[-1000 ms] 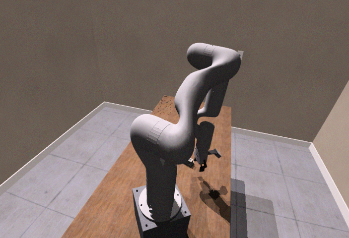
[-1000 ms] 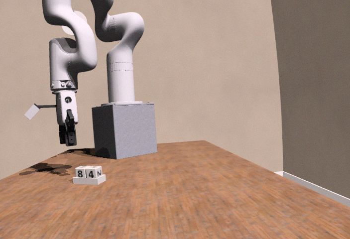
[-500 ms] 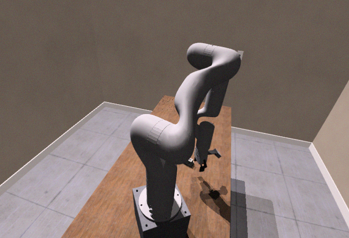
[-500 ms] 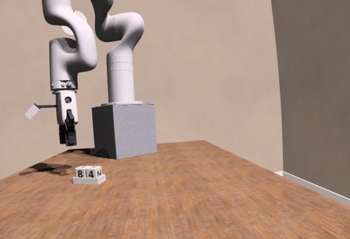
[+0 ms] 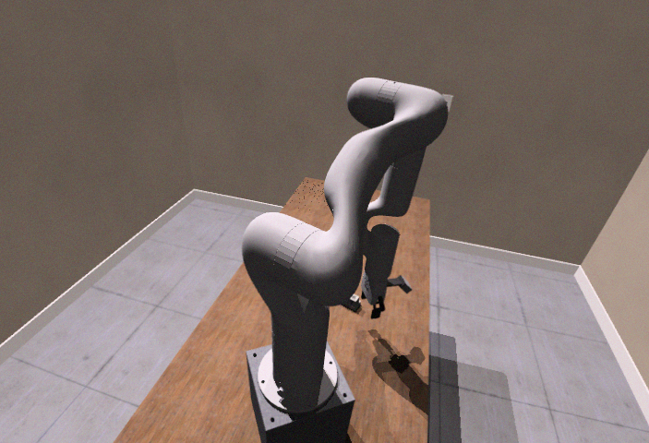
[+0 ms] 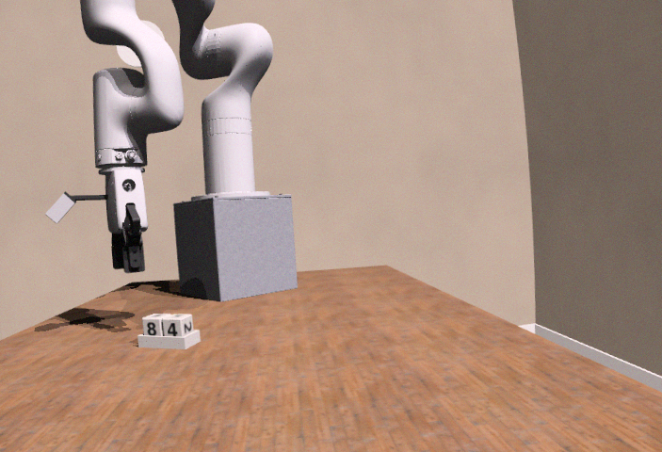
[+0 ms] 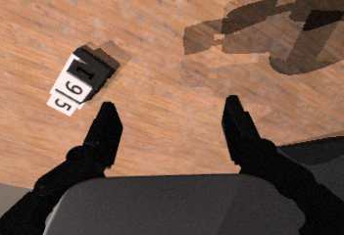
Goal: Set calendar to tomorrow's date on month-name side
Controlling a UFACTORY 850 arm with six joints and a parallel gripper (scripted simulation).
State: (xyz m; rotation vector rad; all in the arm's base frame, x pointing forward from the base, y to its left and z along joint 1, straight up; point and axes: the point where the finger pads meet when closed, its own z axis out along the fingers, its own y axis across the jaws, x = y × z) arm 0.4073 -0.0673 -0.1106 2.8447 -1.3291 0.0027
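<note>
The white calendar tray is 100 mm to the left of my hand, 100 mm below it and 80 mm ahead of it.
</note>
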